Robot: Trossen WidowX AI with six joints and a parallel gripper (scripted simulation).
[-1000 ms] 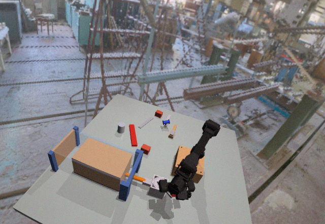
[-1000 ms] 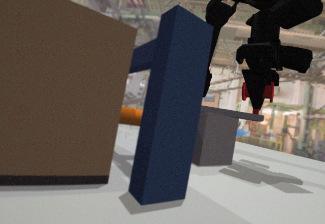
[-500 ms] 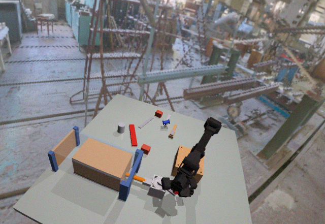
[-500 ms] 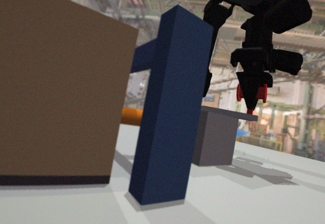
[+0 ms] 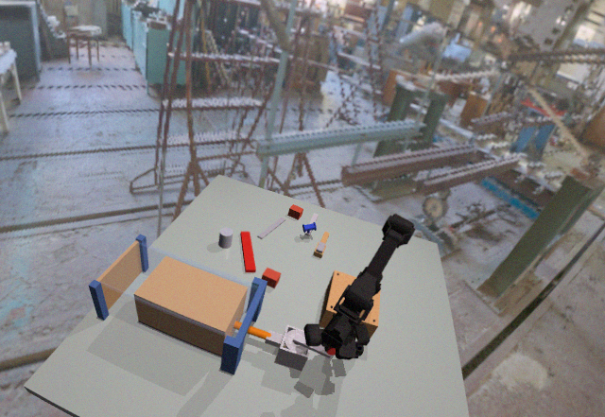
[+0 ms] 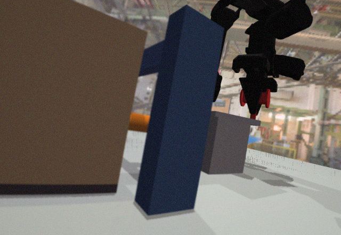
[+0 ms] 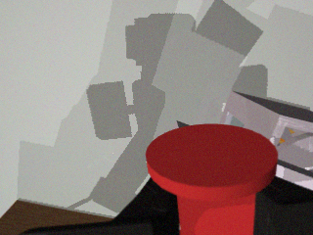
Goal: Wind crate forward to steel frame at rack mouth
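My gripper tip is now 4 cm short of the winch handle with red knob and 1 cm above it. From my gripper tip the other things lie so: grey winch (8 cm ahead, 2 cm to the right, 8 cm below); then blue steel frame (26 cm ahead, 1 cm below); then red bar (42 cm ahead, 38 cm to the right, 11 cm below).
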